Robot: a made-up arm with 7 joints. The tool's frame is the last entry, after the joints. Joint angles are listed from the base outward.
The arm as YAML. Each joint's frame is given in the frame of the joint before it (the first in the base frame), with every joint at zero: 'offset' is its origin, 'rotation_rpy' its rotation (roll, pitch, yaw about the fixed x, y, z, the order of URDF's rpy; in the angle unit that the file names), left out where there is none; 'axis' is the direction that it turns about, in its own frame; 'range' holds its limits. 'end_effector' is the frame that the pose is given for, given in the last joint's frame.
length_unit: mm
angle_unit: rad
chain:
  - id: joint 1
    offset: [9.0, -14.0, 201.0]
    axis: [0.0, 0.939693, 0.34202]
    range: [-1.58, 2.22]
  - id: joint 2
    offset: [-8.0, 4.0, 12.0]
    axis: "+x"
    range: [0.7, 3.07]
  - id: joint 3
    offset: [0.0, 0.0, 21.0]
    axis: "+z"
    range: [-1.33, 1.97]
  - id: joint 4
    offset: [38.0, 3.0, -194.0]
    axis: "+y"
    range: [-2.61, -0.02]
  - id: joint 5
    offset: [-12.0, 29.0, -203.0]
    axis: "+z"
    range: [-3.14, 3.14]
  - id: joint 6
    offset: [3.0, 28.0, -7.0]
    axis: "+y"
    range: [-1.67, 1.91]
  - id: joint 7
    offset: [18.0, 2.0, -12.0]
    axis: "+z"
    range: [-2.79, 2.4]
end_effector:
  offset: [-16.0, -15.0, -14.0]
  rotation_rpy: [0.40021, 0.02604, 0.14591]
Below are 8 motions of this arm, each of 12 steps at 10 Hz.
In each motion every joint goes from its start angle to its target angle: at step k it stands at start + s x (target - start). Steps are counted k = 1, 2, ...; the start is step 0. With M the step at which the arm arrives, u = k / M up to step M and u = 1 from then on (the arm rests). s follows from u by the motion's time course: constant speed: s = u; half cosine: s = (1 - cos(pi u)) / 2; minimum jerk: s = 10 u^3 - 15 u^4 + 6 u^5.
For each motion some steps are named. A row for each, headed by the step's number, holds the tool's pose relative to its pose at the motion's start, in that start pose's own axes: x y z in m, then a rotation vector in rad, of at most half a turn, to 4 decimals.
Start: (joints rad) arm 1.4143 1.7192 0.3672 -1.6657 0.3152 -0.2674 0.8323
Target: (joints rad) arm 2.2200 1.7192 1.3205 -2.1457 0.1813 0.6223 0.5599
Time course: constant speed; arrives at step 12
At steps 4, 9, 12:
4: 0.0195 -0.0150 0.0035 0.1464 0.0262 -0.1940
9: 0.0433 -0.0372 0.0137 0.3258 0.0423 -0.4533
12: 0.0562 -0.0529 0.0233 0.4326 0.0418 -0.6098

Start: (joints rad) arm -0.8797 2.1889 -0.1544 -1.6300 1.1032 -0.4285 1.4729
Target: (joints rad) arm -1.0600 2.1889 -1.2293 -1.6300 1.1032 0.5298 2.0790
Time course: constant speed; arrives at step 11
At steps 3, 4, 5, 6, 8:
3: -0.0220 0.0654 -0.0160 0.4884 0.1106 0.1941
4: -0.0302 0.0888 -0.0172 0.6531 0.1309 0.2575
5: -0.0388 0.1127 -0.0162 0.8186 0.1425 0.3190
6: -0.0477 0.1368 -0.0128 0.9846 0.1450 0.3776
8: -0.0664 0.1847 0.0016 1.3174 0.1219 0.4823

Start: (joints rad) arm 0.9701 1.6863 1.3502 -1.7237 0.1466 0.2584 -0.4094
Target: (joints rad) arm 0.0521 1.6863 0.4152 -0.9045 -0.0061 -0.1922 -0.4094
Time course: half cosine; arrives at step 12
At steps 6, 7, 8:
6: -0.0766 -0.0346 0.0062 -0.0259 0.1332 -0.0351
7: -0.0934 -0.0435 0.0113 -0.0398 0.1570 -0.0474
8: -0.1078 -0.0514 0.0169 -0.0548 0.1757 -0.0601

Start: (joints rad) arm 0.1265 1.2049 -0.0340 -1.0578 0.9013 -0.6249 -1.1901
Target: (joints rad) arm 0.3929 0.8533 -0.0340 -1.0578 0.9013 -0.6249 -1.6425
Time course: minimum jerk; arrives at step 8
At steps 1, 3, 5, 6, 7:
1: -0.0006 -0.0013 0.0022 -0.0047 0.0020 -0.0049
3: -0.0094 -0.0199 0.0397 -0.0830 0.0316 -0.0846
5: -0.0194 -0.0421 0.1095 -0.2282 0.0728 -0.2215
6: -0.0212 -0.0471 0.1371 -0.2866 0.0852 -0.2728
7: -0.0216 -0.0490 0.1513 -0.3170 0.0907 -0.2987

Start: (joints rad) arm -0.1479 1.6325 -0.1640 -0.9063 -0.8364 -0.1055 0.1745
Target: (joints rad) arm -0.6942 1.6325 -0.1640 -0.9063 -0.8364 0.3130 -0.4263
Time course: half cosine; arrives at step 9
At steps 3, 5, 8, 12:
3: -0.0111 0.0334 -0.0101 0.1414 0.0887 -0.1197
5: -0.0290 0.0789 -0.0147 0.2878 0.2454 -0.2739
8: -0.0524 0.1285 -0.0078 0.3848 0.4640 -0.4280
12: -0.0543 0.1323 -0.0067 0.3891 0.4825 -0.4388

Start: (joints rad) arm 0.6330 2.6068 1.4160 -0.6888 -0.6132 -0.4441 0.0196
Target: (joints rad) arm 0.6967 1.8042 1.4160 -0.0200 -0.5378 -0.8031 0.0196
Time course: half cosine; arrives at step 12
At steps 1, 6, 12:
1: -0.0057 -0.0030 0.0047 -0.0118 0.0171 0.0025
6: -0.1226 -0.0622 0.1856 -0.3207 0.5116 0.0819
12: -0.1305 -0.0514 0.4164 -0.5784 1.0492 0.1572

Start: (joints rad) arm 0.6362 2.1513 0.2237 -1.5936 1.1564 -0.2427 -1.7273
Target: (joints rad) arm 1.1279 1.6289 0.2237 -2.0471 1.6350 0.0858 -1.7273
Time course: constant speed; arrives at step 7
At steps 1, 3, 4, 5, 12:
1: 0.0233 -0.0288 0.0142 -0.0878 0.0181 0.1657
3: 0.0742 -0.0731 0.0493 -0.2710 0.0570 0.4923
4: 0.1007 -0.0882 0.0691 -0.3636 0.0780 0.6535
5: 0.1271 -0.0984 0.0896 -0.4552 0.1003 0.8133
12: 0.1779 -0.1050 0.1305 -0.6292 0.1497 1.1299

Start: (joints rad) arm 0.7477 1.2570 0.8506 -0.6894 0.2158 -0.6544 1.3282
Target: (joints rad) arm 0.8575 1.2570 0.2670 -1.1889 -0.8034 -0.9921 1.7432
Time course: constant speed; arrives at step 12
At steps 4, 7, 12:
4: -0.0602 -0.0334 0.0065 -0.2614 0.3444 -0.3176
7: -0.1074 -0.0457 0.0251 -0.4407 0.6352 -0.5361
12: -0.1749 -0.0447 0.0766 -0.6992 1.1485 -0.8806

